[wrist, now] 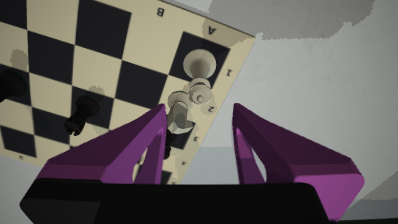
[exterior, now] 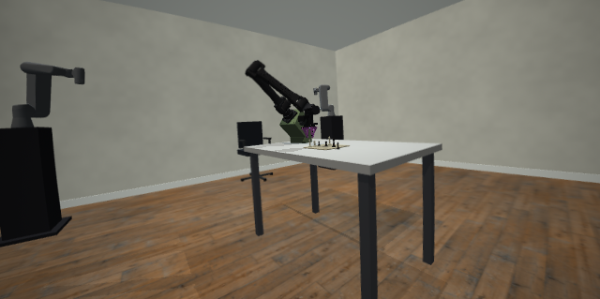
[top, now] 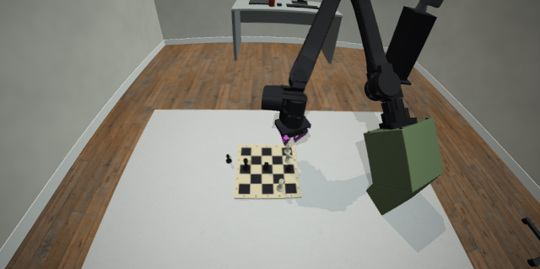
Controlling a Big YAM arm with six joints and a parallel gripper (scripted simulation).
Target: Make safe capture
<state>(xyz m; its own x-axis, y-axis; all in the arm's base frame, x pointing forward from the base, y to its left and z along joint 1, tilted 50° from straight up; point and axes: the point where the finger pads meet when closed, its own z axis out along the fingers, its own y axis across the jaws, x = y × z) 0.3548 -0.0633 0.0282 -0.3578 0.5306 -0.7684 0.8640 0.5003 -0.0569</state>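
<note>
Now: the white chess piece 40 mm below my hand. Also, from my hand: white piece (30 mm ahead, 150 mm to the left, 40 mm below); then chessboard (80 mm ahead, 70 mm to the left, 70 mm below); then black pawn (80 mm ahead, 70 mm to the left, 50 mm below).
</note>
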